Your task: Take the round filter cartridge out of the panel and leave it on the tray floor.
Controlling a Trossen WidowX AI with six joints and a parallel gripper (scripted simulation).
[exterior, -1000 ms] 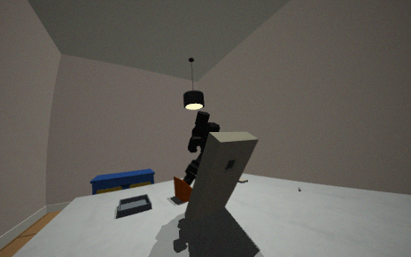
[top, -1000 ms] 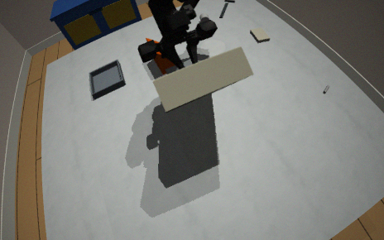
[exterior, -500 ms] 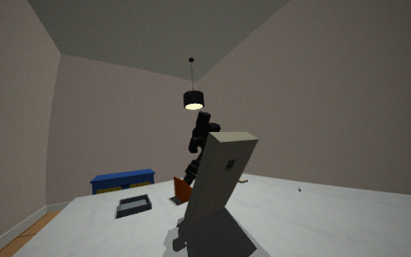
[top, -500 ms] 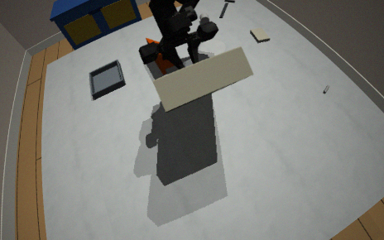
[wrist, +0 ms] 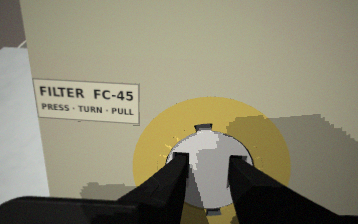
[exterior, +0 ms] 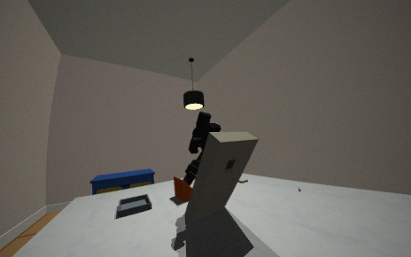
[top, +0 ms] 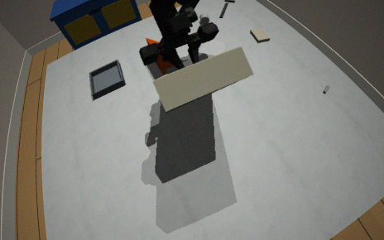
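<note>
My gripper tip is 1 cm short of the round filter cartridge and 1 cm above it. Round my gripper tip: tan service panel: 4 cm behind, 8 cm below; tray: 43 cm behind, 27 cm to the right, 25 cm below; small grey bit: 9 cm ahead, 50 cm to the left, 25 cm below.
</note>
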